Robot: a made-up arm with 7 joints.
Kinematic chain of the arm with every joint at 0, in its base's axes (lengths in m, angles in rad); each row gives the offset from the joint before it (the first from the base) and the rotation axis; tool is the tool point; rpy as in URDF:
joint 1: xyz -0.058 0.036 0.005 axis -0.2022 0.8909 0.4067
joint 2: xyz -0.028 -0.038 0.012 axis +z
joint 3: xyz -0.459 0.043 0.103 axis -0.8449 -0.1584 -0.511
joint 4: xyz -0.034 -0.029 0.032 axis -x
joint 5: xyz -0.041 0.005 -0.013 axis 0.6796 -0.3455 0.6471
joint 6: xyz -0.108 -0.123 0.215 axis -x
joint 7: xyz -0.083 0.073 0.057 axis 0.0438 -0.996 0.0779
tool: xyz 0.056 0.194 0.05 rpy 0 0 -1.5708
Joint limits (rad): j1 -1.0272..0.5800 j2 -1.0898..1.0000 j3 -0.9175..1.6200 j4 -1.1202..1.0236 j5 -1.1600..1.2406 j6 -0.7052..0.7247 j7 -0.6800..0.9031
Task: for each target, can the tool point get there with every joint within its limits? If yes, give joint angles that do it. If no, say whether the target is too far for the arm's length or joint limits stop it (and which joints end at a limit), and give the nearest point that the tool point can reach.
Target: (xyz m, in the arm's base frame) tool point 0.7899 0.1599 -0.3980
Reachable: no: joint limits stop it (at a limit: joint 2, joint 3, joint 4, joint 6, joint 7) | nearest point 0.2951 0.2916 -0.0940 | short by 0.595 m
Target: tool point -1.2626 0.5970 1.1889
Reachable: no: too far | nearest point -0.7853 0.3534 0.7142 | short by 0.716 m
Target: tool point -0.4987 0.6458 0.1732
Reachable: yes | joints -0.7258 -0.3231 0.3719 0.2231 -0.2827 -0.4091 -0.1588
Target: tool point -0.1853 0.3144 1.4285
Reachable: no: too far | nearest point -0.3319 0.2001 0.8859 | short by 0.574 m
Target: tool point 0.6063 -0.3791 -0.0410
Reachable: no: joint limits stop it (at a limit: joint 1, joint 2, joint 3, joint 4, joint 6) | nearest point 0.3805 -0.4461 0.1050 | short by 0.277 m
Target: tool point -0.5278 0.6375 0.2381
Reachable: yes | joints -0.6306 -0.4802 0.6699 -0.5797 -0.2672 0.0296 0.2661
